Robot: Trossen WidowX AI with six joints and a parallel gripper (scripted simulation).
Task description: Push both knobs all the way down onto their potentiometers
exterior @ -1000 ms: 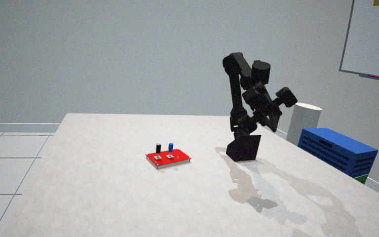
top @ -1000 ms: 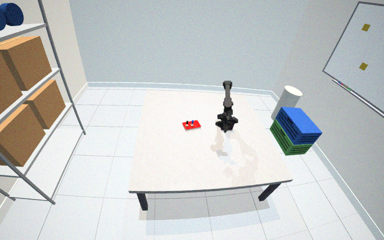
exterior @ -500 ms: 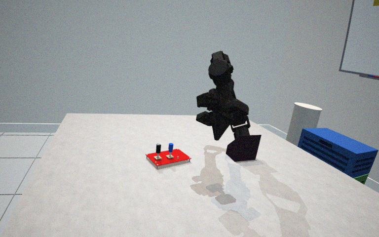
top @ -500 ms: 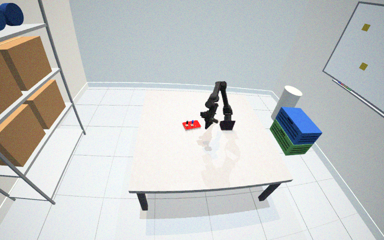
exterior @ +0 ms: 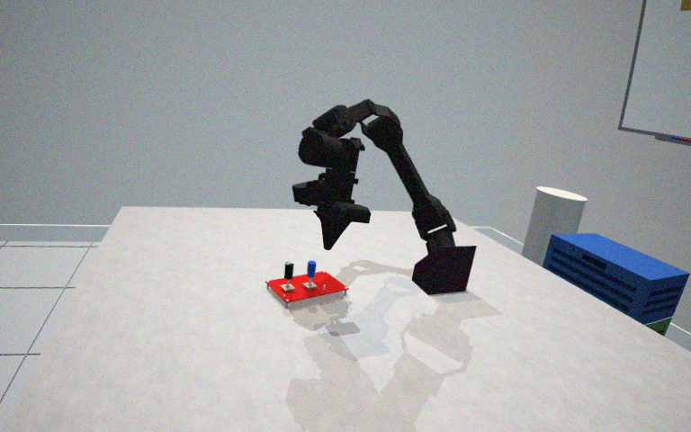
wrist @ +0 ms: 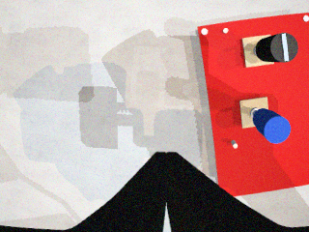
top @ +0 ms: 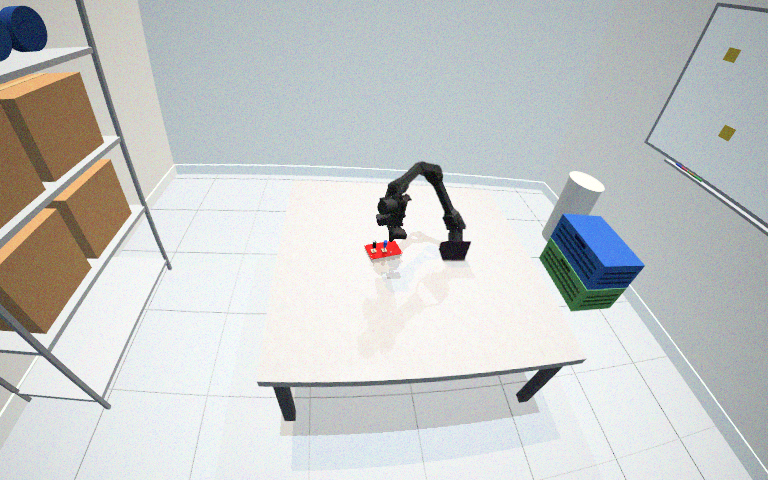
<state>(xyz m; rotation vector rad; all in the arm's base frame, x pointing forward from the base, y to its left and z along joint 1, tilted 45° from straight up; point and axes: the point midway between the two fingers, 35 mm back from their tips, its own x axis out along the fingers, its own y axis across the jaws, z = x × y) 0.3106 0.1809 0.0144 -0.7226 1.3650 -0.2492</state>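
My gripper tip is now 2 cm short of the blue knob, 7 cm to the left of it and 8 cm above it. Round my gripper tip: black knob 7 cm ahead, 5 cm to the right, 7 cm below.
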